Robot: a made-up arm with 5 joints.
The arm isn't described. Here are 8 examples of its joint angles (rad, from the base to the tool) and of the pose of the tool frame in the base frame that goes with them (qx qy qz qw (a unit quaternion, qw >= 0); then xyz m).
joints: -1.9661 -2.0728 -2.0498 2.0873 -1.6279
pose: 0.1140 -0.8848 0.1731 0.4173 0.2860 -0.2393 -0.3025
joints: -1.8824 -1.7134 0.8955 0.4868 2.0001
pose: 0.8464 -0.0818 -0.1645 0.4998 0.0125 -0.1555 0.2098
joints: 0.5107 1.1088 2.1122 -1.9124 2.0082
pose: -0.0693 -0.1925 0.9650 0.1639 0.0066 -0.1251 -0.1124
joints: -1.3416 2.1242 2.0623 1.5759 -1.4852
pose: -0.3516 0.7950 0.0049 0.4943 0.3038 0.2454 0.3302
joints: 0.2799 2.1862 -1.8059 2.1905 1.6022
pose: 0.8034 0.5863 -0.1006 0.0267 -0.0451 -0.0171 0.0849
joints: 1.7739 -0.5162 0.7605 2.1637 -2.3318
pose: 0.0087 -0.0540 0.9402 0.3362 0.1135 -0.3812 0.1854
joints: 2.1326 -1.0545 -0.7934 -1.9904 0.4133
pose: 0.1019 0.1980 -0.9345 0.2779 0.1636 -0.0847 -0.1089
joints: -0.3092 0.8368 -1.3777 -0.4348 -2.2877
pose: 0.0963 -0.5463 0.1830 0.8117 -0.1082 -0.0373 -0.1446
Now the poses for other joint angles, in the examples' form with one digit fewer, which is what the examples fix.
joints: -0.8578 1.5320 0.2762 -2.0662 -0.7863
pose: 0.646 0.159 0.460 0.588 -0.223 -0.339 -0.026
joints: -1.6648 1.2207 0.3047 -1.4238 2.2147
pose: -0.690 0.417 0.371 0.461 -0.051 -0.005 0.167
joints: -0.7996 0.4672 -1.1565 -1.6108 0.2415
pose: 0.558 0.308 0.032 0.770 -0.125 0.034 0.338
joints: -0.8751 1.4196 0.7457 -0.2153 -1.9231
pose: -0.587 0.703 -0.392 0.091 0.232 0.199 -0.182
